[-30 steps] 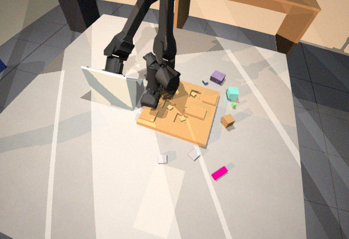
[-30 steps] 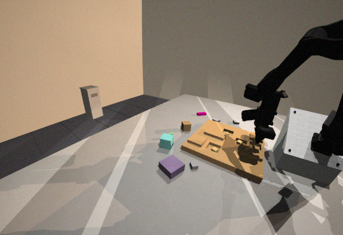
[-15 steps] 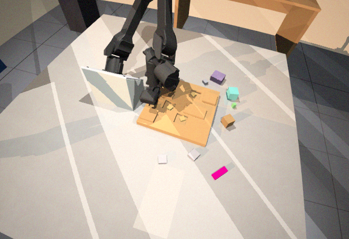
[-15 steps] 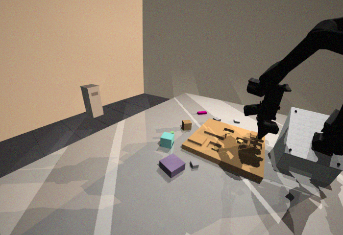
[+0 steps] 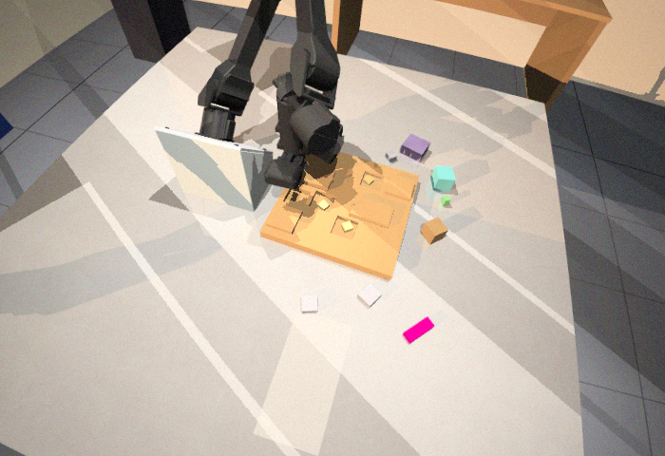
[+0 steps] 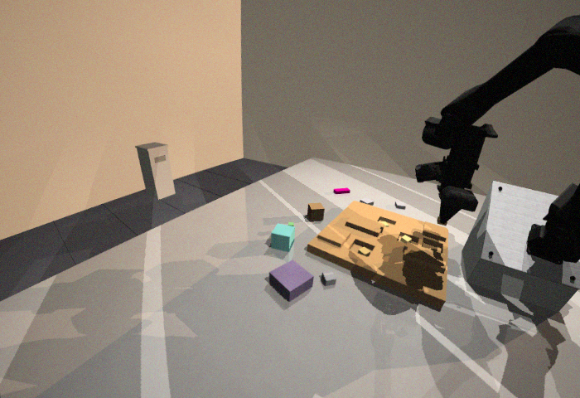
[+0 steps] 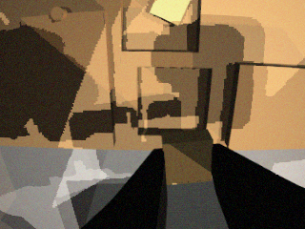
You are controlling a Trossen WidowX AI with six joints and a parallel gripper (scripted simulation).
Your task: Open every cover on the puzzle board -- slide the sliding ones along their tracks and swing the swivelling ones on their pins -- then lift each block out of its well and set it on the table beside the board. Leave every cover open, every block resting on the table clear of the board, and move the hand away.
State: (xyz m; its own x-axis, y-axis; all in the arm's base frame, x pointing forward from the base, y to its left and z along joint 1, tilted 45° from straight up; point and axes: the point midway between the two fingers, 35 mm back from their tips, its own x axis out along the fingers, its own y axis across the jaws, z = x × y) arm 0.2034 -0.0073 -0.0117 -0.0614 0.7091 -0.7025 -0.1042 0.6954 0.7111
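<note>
Now: gripper tip 11 cm short of the puzzle board, 7 cm above it and 2 cm to the right of it. Also, from my gripper tip: grey tile (22 cm to the right, 12 cm ahead, 9 cm below); then brown cube (32 cm ahead, 7 cm below, 3 cm to the left); then small grey cube (23 cm to the left, 17 cm ahead, 8 cm below).
</note>
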